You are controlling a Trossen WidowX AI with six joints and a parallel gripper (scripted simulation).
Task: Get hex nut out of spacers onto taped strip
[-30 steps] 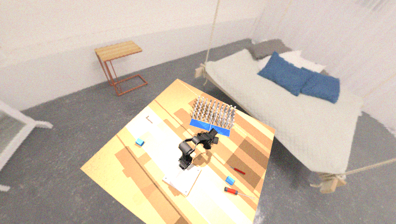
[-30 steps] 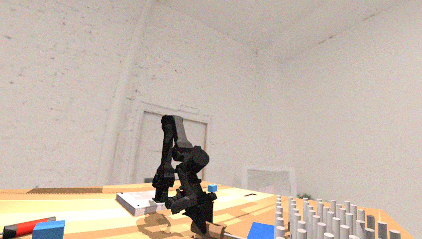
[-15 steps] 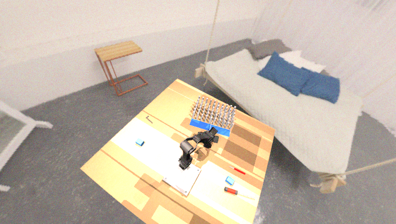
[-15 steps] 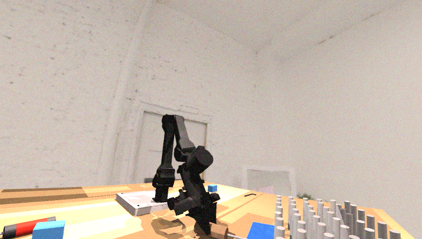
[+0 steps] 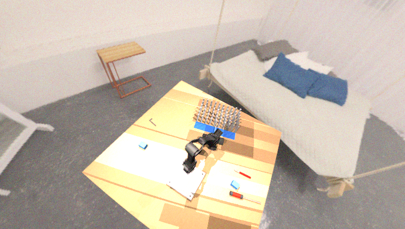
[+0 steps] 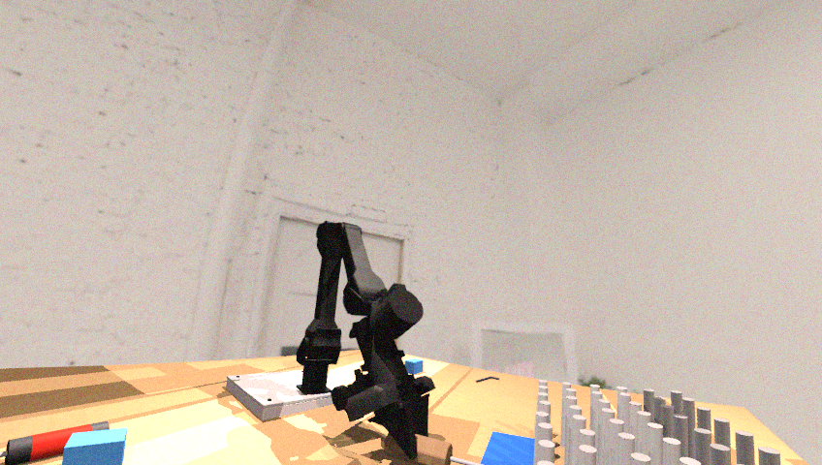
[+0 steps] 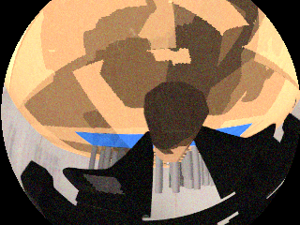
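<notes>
Now: the blue taped strip 100 mm ahead of my gripper tip, 50 mm to the left of it and 30 mm below it. The rest, counted from my gripper tip: wooden-handled tool: 90 mm ahead, 50 mm to the left.
</notes>
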